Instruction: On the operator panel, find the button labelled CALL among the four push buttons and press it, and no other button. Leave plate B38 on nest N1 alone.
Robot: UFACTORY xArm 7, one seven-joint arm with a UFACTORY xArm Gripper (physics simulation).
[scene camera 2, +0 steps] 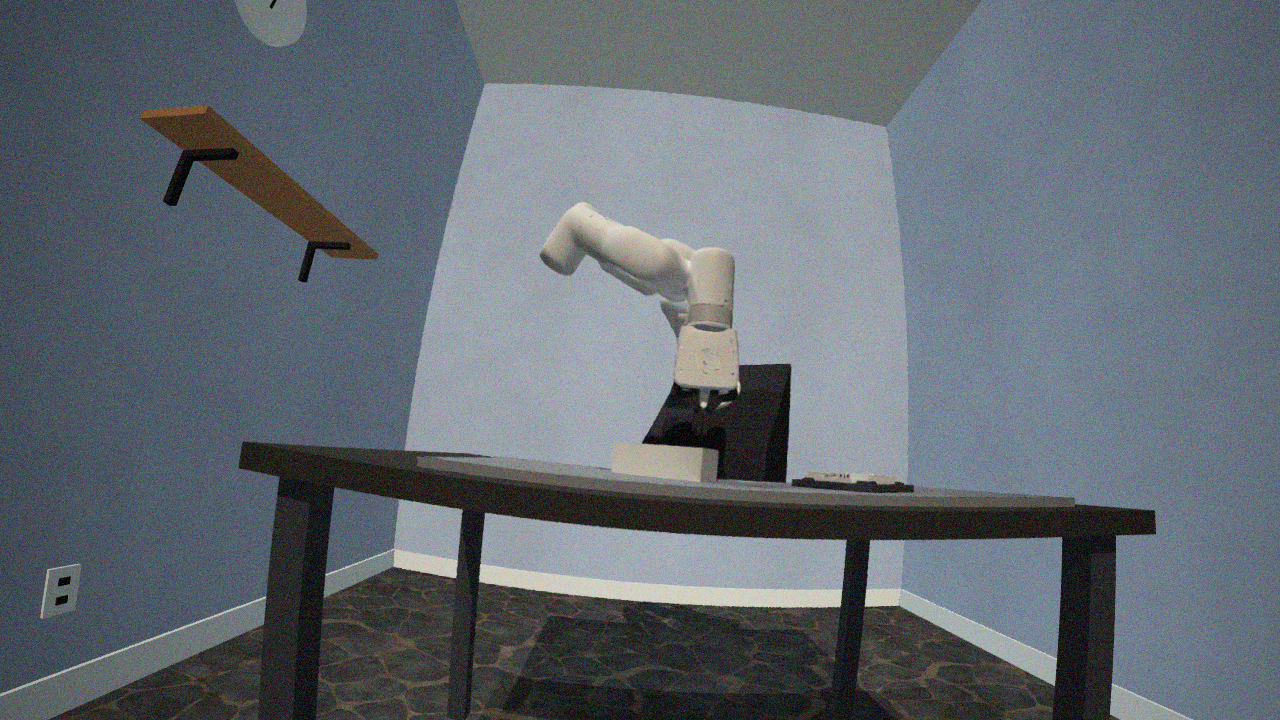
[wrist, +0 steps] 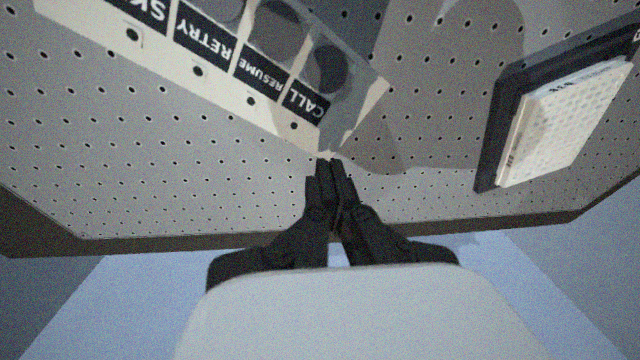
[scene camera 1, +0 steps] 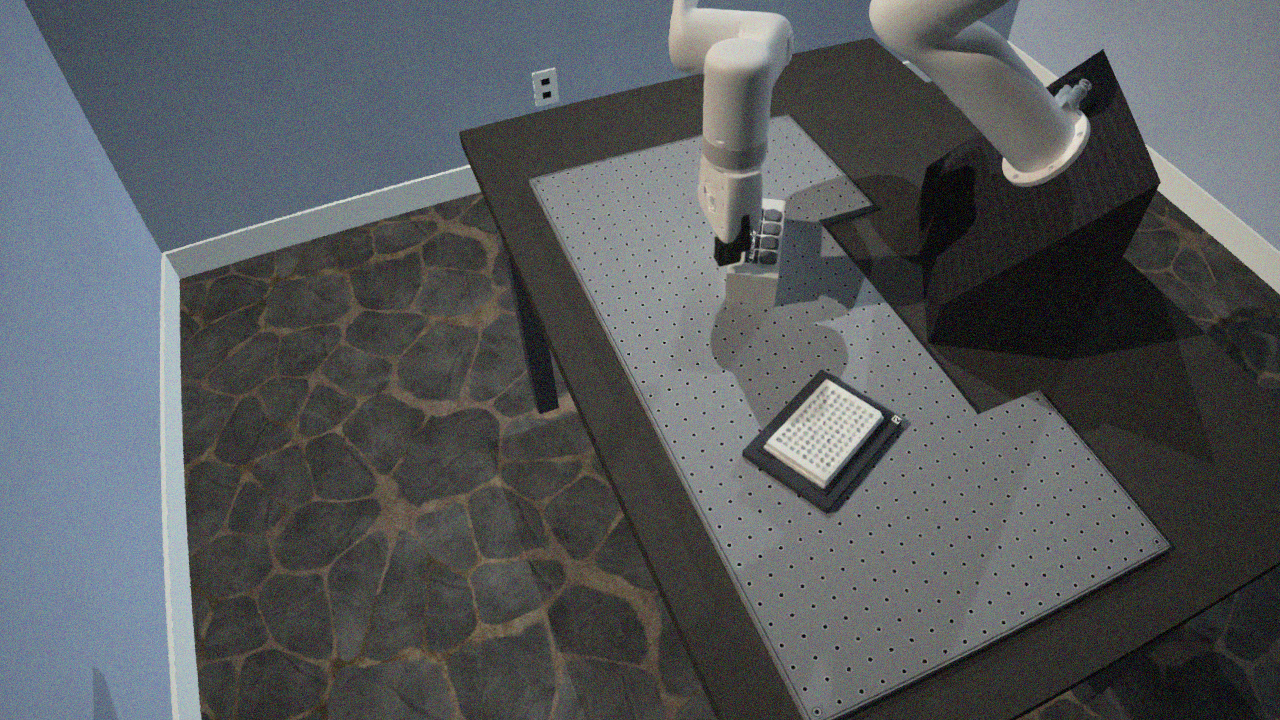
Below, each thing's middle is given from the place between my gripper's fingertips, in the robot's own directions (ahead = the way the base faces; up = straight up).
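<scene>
Plate B38 (scene camera 1: 817, 441) is 50 mm below my hand, 50 mm ahead of it and 260 mm to the left of it. Nest N1 (scene camera 1: 774, 467) is 70 mm below my hand, 50 mm ahead and 260 mm to the left of it, while the operator panel (scene camera 1: 748, 281) is 40 mm below my hand, 30 mm to the right of it and 80 mm behind it. As for the call button (wrist: 327, 67), my gripper is 20 mm above it, 60 mm past it and 10 mm to the right of it.
</scene>
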